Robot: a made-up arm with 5 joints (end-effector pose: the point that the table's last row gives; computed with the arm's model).
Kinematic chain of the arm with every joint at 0, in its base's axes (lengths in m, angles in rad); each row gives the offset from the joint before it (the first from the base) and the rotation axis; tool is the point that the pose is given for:
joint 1: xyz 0 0 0.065 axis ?
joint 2: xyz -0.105 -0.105 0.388 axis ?
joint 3: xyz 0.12 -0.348 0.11 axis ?
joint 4: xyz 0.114 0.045 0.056 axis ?
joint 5: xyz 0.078 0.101 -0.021 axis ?
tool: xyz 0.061 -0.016 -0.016
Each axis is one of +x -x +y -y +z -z.
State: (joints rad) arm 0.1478 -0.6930 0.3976 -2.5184 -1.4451
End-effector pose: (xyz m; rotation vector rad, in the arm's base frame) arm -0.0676 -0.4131 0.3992 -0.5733 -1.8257 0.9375
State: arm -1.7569 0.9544 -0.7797 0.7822 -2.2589
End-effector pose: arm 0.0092 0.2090 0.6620 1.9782 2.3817 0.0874
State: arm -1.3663 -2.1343 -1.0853 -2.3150 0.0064
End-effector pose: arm 0.0125 -0.0886 0.0933 -1.1892 1.9251 -0.8651
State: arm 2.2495 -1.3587 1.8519 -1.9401 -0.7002
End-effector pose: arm -0.3521 0.0808 0.1120 0.2628 -0.7683 -2.1051
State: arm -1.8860 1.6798 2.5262 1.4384 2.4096
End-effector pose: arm -0.0096 -0.2527 0.8672 -1.3592 1.4025 0.1338
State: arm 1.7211 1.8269 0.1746 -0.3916 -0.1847
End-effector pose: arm 0.0381 -0.2618 0.6257 -1.2312 1.7388 -0.8980
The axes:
joint 1: -z
joint 2: -x
joint 3: -z
joint 4: -z
joint 5: +x

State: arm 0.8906 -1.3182 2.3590 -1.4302 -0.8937
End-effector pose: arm -0.2241 -0.3254 -0.0181 0.7621 0.6236 -1.2411
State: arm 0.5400 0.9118 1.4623 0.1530 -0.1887
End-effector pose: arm -0.0618 -0.3911 1.0076 -1.0598 -0.3816 -2.0575
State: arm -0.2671 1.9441 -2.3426 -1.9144 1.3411
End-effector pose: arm -0.1031 0.1629 0.8468 -0.1045 -2.0856 0.3096
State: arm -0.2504 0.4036 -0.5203 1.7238 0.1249
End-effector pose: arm 0.3094 -0.3106 0.7077 -0.1984 -0.3357 -0.9180
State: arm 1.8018 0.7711 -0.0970 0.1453 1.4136
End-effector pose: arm -0.2067 -0.2272 0.6726 0.4188 -0.6094 -1.7540
